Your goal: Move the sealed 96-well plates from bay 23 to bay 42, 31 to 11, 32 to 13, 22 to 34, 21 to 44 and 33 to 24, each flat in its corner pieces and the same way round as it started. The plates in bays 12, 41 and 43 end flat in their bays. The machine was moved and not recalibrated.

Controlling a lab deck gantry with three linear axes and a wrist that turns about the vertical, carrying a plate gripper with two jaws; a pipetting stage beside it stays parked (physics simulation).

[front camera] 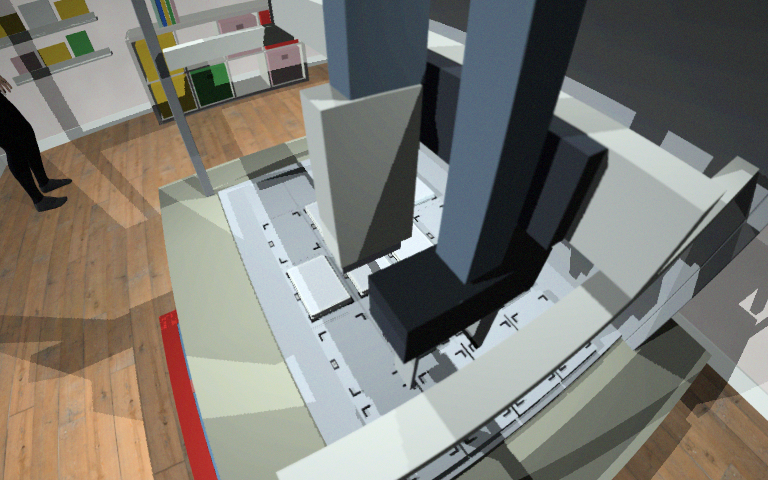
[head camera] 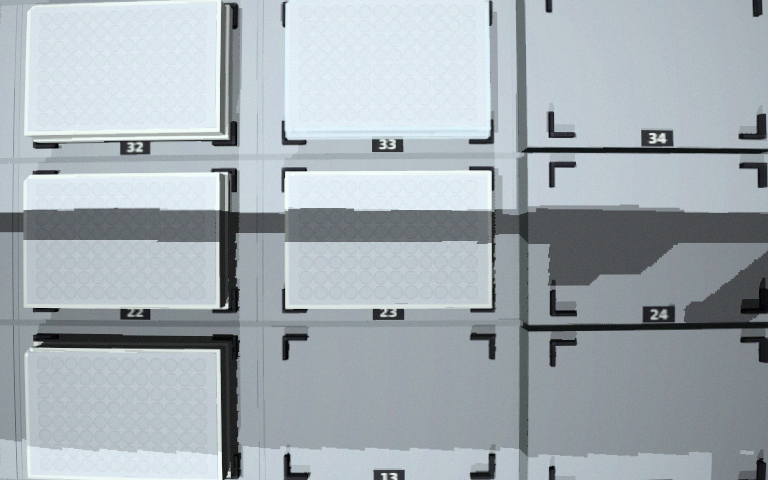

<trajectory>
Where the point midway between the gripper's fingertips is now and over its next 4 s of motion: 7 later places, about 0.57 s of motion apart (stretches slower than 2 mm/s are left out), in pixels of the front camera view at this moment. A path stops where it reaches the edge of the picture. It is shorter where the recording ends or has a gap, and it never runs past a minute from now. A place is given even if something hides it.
My gripper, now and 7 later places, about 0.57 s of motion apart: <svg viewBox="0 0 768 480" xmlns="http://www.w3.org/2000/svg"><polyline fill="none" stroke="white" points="439,356 471,336 500,318 485,311 417,276 413,279 412,289 411,299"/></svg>
</trajectory>
